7 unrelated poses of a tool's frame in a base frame.
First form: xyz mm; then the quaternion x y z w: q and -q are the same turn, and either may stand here.
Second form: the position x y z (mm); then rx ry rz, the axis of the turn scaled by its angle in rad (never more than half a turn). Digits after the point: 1 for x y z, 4 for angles.
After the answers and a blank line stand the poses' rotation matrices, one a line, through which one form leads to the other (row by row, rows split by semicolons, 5 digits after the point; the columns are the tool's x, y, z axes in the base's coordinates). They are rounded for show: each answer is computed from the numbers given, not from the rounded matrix.
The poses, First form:
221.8, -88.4, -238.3, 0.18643, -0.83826, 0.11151, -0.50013
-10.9, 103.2, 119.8, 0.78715, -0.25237, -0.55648, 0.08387
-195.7, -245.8, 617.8, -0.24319, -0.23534, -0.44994, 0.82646
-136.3, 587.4, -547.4, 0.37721, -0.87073, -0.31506, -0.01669
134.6, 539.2, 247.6, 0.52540, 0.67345, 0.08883, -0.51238
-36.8, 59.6, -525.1, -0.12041, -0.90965, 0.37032, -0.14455
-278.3, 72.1, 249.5, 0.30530, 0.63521, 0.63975, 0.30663
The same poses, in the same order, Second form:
221.8, -88.4, -238.3, -0.4508, 2.0271, -0.2697
-10.9, 103.2, 119.8, 2.3490, -0.7531, -1.6606
-195.7, -245.8, 617.8, -0.5166, -0.4999, -0.9558
-136.3, 587.4, -547.4, -1.1726, 2.7068, 0.9794
134.6, 539.2, 247.6, -1.2638, -1.6199, -0.2137
-36.8, 59.6, -525.1, 0.3470, 2.6214, -1.0672
-278.3, 72.1, 249.5, 0.8077, 1.6806, 1.6926

-0.43023 -0.20101 0.88006; -0.42409 0.90562 -0.00047; -0.79690 -0.37343 -0.47487
0.25328 -0.30396 -0.91840; -0.49065 -0.85855 0.14884; -0.83373 0.41291 -0.36659
0.48434 0.85817 -0.17015; -0.62924 0.47683 0.61375; 0.60783 -0.19019 0.77095
-0.71487 -0.66741 -0.20862; -0.64638 0.51690 0.56126; -0.26675 0.53607 -0.80092
0.07715 0.79869 -0.59678; 0.61663 0.43213 0.65805; 0.78346 -0.41876 -0.45915
-0.92921 0.32612 0.17380; 0.11200 0.69673 -0.70854; -0.35216 -0.63892 -0.68393
-0.62554 -0.00447 0.78018; 0.78019 -0.00497 0.62552; 0.00108 0.99998 0.00660

